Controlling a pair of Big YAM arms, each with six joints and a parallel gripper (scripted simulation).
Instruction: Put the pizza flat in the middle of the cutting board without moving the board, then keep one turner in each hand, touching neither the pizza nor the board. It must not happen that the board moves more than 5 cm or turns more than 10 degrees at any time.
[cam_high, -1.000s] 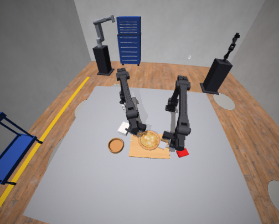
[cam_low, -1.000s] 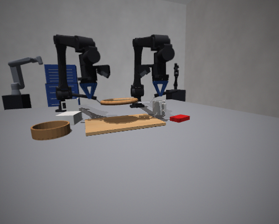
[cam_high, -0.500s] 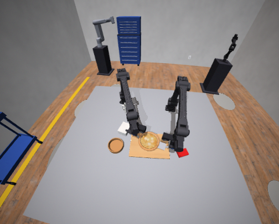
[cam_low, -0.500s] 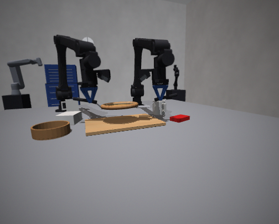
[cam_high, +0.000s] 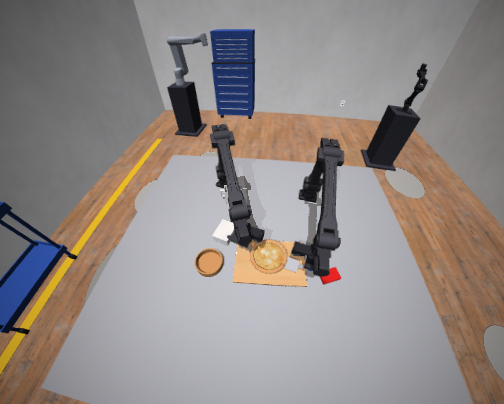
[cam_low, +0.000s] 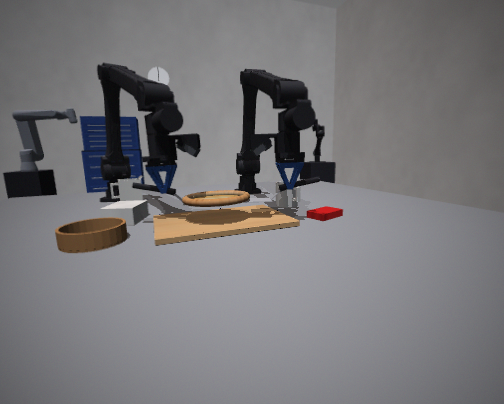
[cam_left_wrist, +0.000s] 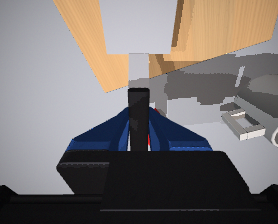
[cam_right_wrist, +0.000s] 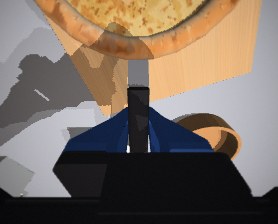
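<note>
Right now my right hand is 30 mm short of the pizza, 140 mm to the right of it and 30 mm above it. Round my right hand: wooden cutting board 30 mm ahead, 150 mm to the left, 90 mm below; then wooden bowl 100 mm ahead, 160 mm to the right, 90 mm below.
</note>
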